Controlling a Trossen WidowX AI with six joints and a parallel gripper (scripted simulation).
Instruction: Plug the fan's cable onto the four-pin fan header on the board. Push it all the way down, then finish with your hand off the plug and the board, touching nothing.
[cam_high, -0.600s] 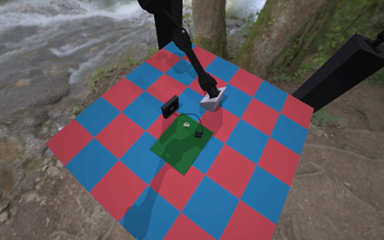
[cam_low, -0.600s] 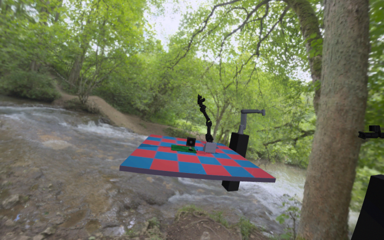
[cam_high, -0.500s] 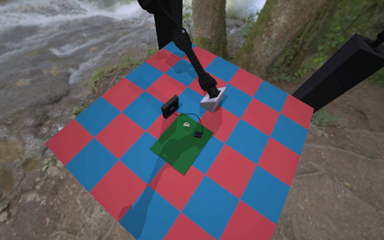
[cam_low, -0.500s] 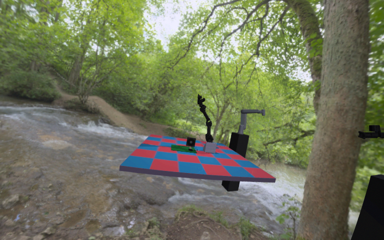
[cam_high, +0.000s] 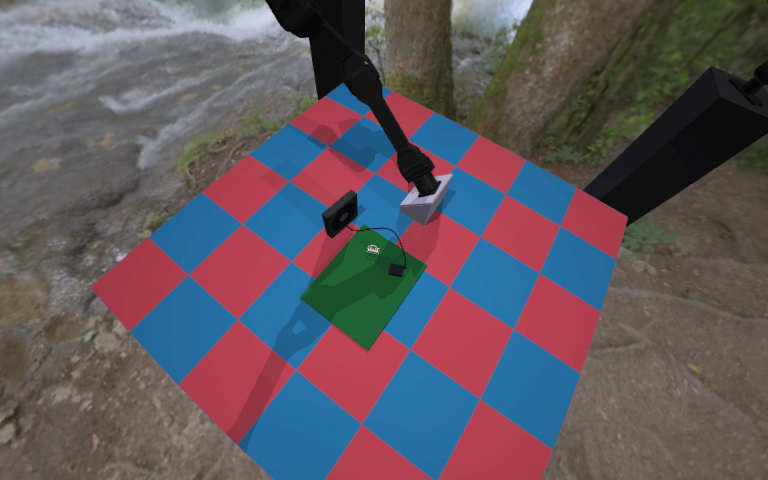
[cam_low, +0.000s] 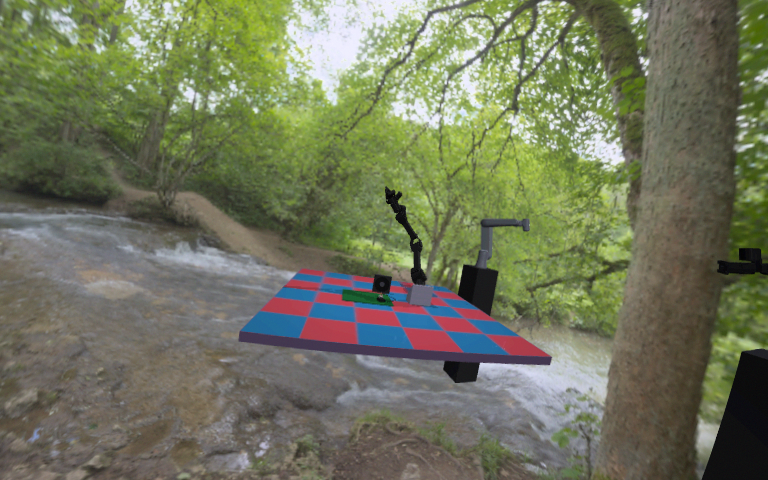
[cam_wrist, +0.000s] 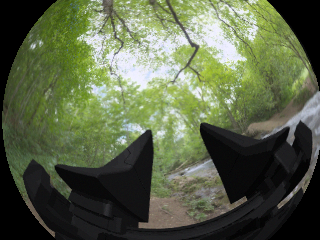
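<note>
Right now the black plug is 740 mm below my gripper tip, 430 mm to the left of it and 40 mm ahead of it. From my gripper tip the other things lie so: black fan 690 mm below, 220 mm to the left, 20 mm behind; then green board 760 mm below, 370 mm to the left, 110 mm ahead; then four-pin header 750 mm below, 340 mm to the left, 10 mm ahead.
</note>
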